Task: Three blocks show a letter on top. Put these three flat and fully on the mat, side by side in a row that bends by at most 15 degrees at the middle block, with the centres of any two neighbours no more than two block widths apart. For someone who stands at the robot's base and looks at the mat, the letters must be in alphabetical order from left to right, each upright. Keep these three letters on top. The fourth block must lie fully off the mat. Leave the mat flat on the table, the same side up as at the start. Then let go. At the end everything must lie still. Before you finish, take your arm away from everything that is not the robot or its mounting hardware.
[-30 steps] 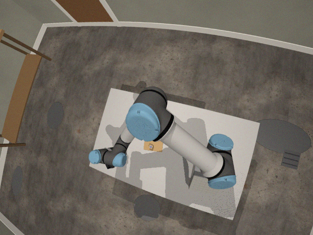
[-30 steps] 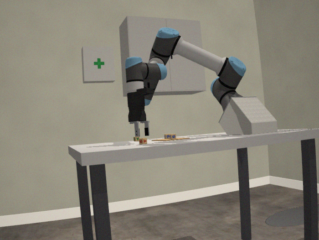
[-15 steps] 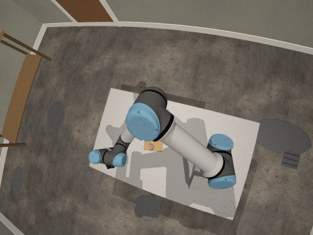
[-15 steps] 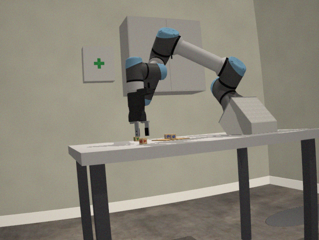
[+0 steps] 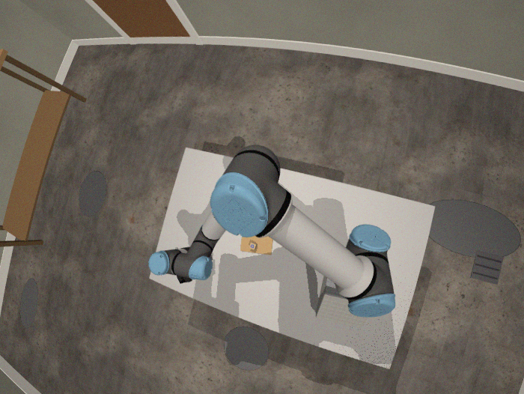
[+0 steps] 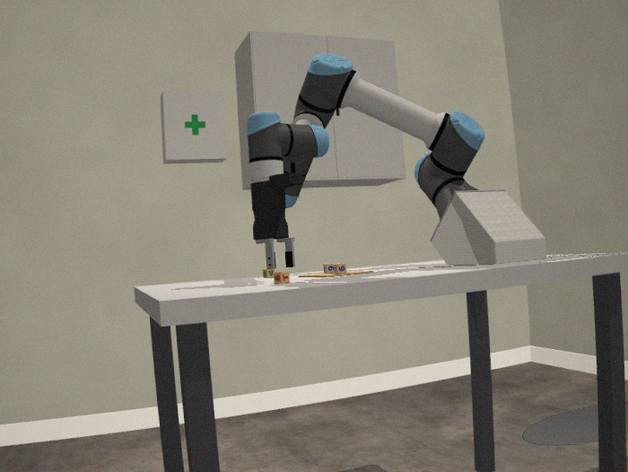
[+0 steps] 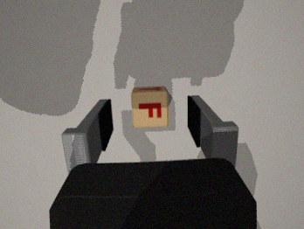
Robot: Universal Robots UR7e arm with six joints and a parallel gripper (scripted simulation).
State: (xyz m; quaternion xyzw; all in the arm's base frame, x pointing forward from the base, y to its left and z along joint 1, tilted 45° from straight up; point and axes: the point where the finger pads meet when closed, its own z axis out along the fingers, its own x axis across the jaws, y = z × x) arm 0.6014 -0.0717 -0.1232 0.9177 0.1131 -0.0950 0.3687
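The red-marked block is 40 mm below my hand. The rest, counted from my hand: tan mat 220 mm behind, 120 mm to the right, 50 mm below.
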